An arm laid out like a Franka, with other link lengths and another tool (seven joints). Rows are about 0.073 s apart.
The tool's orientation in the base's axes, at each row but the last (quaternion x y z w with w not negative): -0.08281, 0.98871, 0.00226, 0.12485; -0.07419, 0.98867, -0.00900, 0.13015; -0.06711, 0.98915, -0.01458, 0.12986; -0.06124, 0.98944, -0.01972, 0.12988; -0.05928, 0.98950, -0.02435, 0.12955; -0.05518, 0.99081, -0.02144, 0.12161
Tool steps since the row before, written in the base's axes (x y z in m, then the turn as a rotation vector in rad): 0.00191, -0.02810, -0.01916, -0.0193, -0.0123, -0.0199; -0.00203, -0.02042, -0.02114, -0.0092, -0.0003, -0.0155; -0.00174, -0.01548, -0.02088, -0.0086, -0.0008, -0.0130; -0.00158, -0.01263, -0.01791, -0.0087, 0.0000, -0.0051; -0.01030, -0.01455, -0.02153, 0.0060, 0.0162, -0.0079; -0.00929, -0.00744, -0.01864, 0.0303, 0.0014, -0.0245
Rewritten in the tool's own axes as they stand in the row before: 0.00750, -0.02772, 0.01833, 0.0254, -0.0086, 0.0142; 0.01039, -0.01911, 0.01986, 0.0128, 0.0016, 0.0126; 0.00910, -0.01414, 0.01989, 0.0117, 0.0009, 0.0103; 0.00767, -0.01136, 0.01717, 0.0096, 0.0013, 0.0027; 0.01714, -0.01192, 0.01859, -0.0058, 0.0159, 0.0086; 0.01426, -0.00538, 0.01603, -0.0235, -0.0004, 0.0311
